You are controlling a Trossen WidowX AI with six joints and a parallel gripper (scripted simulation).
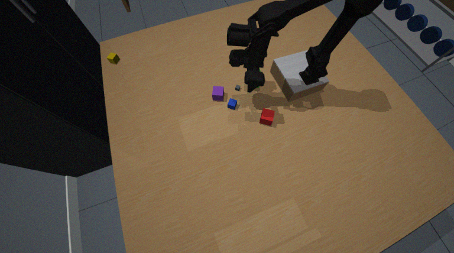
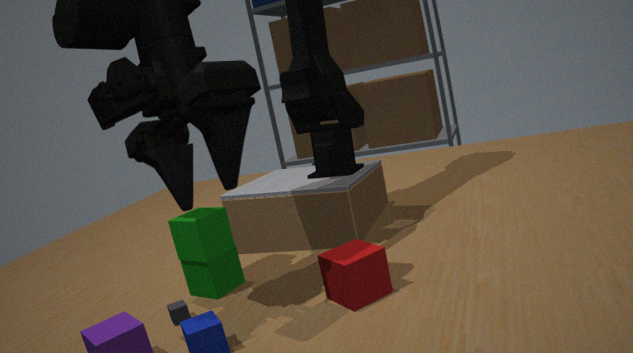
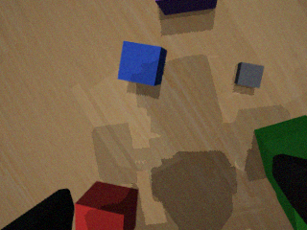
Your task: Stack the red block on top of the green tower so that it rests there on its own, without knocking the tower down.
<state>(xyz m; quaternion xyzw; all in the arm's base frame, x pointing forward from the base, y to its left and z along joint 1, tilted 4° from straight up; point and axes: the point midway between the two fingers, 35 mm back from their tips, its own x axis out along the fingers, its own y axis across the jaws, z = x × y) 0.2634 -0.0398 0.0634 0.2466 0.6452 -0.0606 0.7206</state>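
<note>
Now: gripper tip 110 mm to the right of the red block, 100 mm above it and 40 mm past it. Round my gripper tip: purple block 100 mm below, 100 mm ahead, 60 mm to the right; blue block 110 mm below, 70 mm ahead, 10 mm to the left; small grey cube 110 mm below, 60 mm to the right, 10 mm ahead.
</note>
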